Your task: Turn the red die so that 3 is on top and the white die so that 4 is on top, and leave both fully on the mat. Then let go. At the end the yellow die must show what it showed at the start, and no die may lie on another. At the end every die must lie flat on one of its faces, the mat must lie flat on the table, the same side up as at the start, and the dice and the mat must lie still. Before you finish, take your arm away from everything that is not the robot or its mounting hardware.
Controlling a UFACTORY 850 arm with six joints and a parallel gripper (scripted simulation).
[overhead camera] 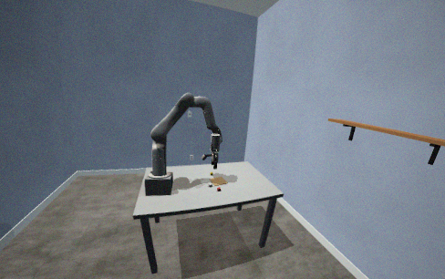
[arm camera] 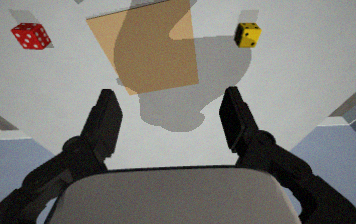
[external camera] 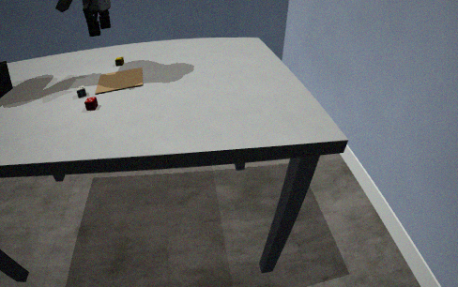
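My hand is 3 cm short of the red die, 18 cm to the left of it and 15 cm above it. The rest, counted from my hand: tan mat: 5 cm ahead, 2 cm to the right, 16 cm below; then white die: 4 cm behind, 12 cm to the right, 15 cm below; then yellow die: 1 cm behind, 11 cm to the left, 15 cm below.
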